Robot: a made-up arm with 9 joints. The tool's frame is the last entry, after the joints. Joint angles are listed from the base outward.
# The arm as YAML. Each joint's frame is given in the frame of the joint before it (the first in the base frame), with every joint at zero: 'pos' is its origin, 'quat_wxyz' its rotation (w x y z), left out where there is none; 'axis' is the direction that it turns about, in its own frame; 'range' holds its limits. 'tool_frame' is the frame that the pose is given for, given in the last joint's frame.
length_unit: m
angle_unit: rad
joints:
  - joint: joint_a
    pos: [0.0, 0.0, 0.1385]
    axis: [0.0, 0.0, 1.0]
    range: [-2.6, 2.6]
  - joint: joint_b
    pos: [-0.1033, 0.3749, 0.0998]
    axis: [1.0, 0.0, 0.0]
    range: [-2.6, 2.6]
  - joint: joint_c
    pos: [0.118, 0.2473, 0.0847]
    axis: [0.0, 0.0, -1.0]
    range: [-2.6, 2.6]
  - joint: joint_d
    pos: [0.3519, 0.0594, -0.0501]
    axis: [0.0, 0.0, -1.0]
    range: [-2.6, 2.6]
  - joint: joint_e
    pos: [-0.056, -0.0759, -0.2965]
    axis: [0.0, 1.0, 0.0]
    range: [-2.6, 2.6]
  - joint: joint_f
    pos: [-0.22, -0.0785, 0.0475]
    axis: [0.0, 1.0, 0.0]
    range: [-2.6, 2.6]
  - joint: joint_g
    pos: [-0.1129, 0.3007, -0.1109]
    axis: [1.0, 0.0, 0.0]
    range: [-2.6, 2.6]
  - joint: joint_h
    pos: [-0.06, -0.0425, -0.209]
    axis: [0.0, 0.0, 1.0]
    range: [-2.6, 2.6]
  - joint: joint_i
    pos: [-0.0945, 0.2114, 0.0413]
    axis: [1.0, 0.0, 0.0]
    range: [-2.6, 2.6]
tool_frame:
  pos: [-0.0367, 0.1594, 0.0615]
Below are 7 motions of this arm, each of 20 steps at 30 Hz.
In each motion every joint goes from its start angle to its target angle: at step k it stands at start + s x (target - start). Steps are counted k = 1, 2, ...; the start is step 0. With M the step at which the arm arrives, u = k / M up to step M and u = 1 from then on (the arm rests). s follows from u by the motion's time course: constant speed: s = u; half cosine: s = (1 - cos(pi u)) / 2; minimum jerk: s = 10 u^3 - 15 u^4 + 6 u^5.
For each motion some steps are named. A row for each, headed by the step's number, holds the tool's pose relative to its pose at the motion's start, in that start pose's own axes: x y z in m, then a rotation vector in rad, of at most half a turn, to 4 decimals.
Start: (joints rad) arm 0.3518 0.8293 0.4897 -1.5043 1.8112 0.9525 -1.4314 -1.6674 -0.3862
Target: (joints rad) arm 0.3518 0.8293 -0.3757 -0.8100 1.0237 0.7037 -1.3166 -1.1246 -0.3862
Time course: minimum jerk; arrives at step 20
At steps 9, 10, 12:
9: 0.0022 -0.0028 0.0476 0.0108 0.0834 -0.1868
10: 0.0073 0.0010 0.0653 0.0181 0.0980 -0.2308
12: 0.0228 0.0130 0.1065 0.0370 0.1209 -0.3183

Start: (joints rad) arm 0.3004 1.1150 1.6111 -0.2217 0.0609 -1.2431 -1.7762 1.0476 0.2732
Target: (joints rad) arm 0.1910 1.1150 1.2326 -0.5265 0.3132 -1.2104 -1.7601 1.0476 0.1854
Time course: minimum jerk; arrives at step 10
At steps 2, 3, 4, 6, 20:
2: -0.0080 -0.0063 -0.0012 0.0030 -0.0332 0.0229
3: -0.0207 -0.0179 -0.0048 0.0070 -0.0942 0.0633
4: -0.0352 -0.0351 -0.0134 0.0095 -0.1857 0.1196
6: -0.0469 -0.0755 -0.0456 -0.0010 -0.4104 0.2374
20: -0.0292 -0.1080 -0.0806 -0.0289 -0.6134 0.3203

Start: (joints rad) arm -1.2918 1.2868 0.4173 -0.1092 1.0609 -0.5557 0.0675 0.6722 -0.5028
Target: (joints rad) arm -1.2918 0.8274 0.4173 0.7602 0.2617 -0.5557 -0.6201 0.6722 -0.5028
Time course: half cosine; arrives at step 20
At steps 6, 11, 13, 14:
6: 0.1480 0.0550 -0.1597 -0.2398 0.0394 -0.2070
11: 0.4256 -0.0119 -0.4720 -0.6843 0.1976 -0.6092
13: 0.5196 -0.0998 -0.5907 -0.8563 0.2905 -0.7816
14: 0.5560 -0.1495 -0.6405 -0.9311 0.3376 -0.8615

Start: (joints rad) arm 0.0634 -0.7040 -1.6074 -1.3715 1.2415 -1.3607 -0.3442 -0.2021 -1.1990
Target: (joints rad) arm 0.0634 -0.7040 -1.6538 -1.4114 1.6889 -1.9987 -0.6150 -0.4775 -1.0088
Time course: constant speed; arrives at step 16
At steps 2, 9, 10, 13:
2: 0.0358 0.0131 -0.0026 -0.0022 0.0183 -0.0424
9: 0.1659 0.0546 -0.0089 0.0007 0.0777 -0.2028
10: 0.1849 0.0598 -0.0095 0.0024 0.0855 -0.2271
13: 0.2422 0.0743 -0.0105 0.0096 0.1079 -0.3020

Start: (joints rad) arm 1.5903 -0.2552 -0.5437 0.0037 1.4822 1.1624 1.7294 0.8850 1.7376
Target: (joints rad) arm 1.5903 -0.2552 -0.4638 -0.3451 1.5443 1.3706 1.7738 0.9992 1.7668
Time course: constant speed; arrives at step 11
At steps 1, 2, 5, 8, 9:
1: 0.0032 -0.0047 -0.0033 -0.0216 -0.0086 0.0118
2: 0.0065 -0.0097 -0.0064 -0.0433 -0.0169 0.0240
5: 0.0176 -0.0257 -0.0135 -0.1086 -0.0403 0.0626
8: 0.0302 -0.0432 -0.0175 -0.1744 -0.0613 0.1044
9: 0.0348 -0.0493 -0.0180 -0.1964 -0.0678 0.1190

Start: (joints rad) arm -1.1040 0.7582 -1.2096 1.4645 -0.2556 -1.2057 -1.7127 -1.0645 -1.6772
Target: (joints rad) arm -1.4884 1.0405 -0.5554 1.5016 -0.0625 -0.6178 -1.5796 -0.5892 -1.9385
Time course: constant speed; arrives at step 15
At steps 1, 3, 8, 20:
1: -0.0293 -0.0179 0.0028 -0.0656 -0.0715 -0.0407
3: -0.0835 -0.0537 0.0073 -0.2066 -0.2168 -0.1100
8: -0.1900 -0.1603 0.0214 -0.5990 -0.5924 -0.2043
20: -0.2683 -0.3797 0.1174 -1.1668 -1.1464 -0.1117

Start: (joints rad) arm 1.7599 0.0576 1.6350 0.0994 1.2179 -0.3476 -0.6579 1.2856 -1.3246
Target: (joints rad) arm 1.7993 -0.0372 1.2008 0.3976 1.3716 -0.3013 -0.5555 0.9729 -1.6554
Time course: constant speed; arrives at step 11
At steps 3, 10, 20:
3: 0.0263 -0.0046 0.0088 -0.0891 0.0429 -0.0003
10: 0.0848 -0.0039 0.0346 -0.2938 0.1528 0.0248
20: 0.0927 -0.0024 0.0386 -0.3228 0.1695 0.0315

